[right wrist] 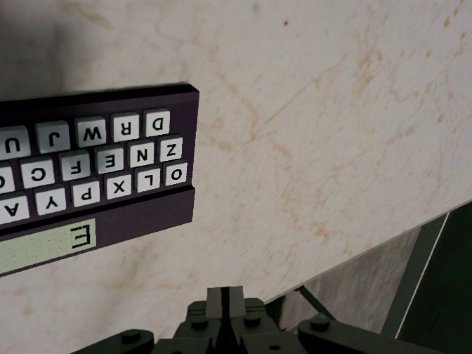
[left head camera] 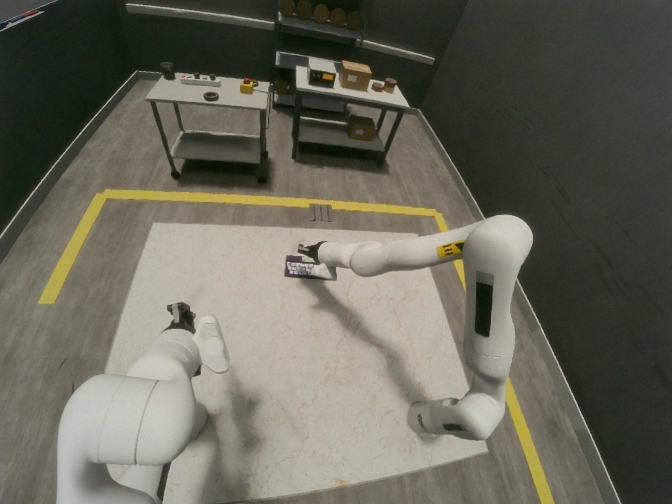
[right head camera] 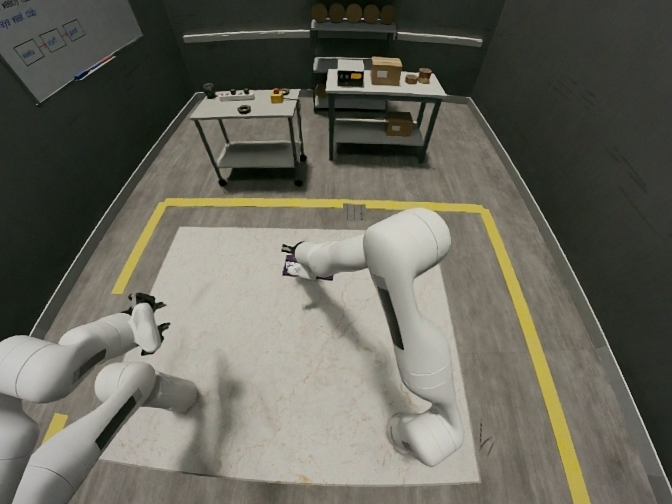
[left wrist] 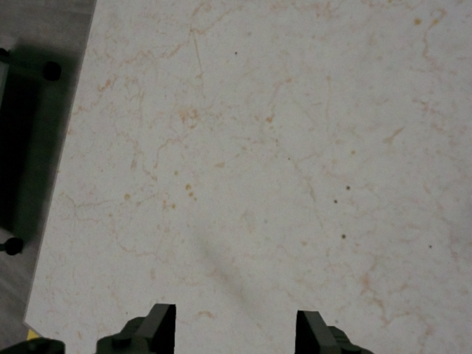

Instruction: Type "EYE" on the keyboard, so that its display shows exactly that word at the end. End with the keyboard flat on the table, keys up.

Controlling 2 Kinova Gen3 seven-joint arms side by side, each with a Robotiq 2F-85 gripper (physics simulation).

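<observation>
The dark purple keyboard point(left head camera: 291, 273) point(right head camera: 286, 269) point(right wrist: 145, 211) lies flat on the table with its keys up, partly hidden by my right arm in the head views. In the right wrist view it appears upside down, its left part cut off. Its display point(right wrist: 45, 248) shows one letter, "E". The white E key point(right wrist: 109, 159) and Y key point(right wrist: 51, 200) are visible. My right gripper point(left head camera: 302, 249) point(right head camera: 285, 248) point(right wrist: 226, 312) is shut and empty, above the table past the keyboard's display side. My left gripper point(left head camera: 178, 308) point(right head camera: 165, 315) point(left wrist: 235, 336) is open and empty, high over the table's left part.
The pale marble table point(left head camera: 260, 347) point(right head camera: 260, 347) point(left wrist: 250, 150) point(right wrist: 310, 150) bears the keyboard. Its edge shows at the left of the left wrist view and lower right of the right wrist view. A cart point(left head camera: 217, 146) and a workbench point(left head camera: 320, 93) stand beyond the yellow floor line.
</observation>
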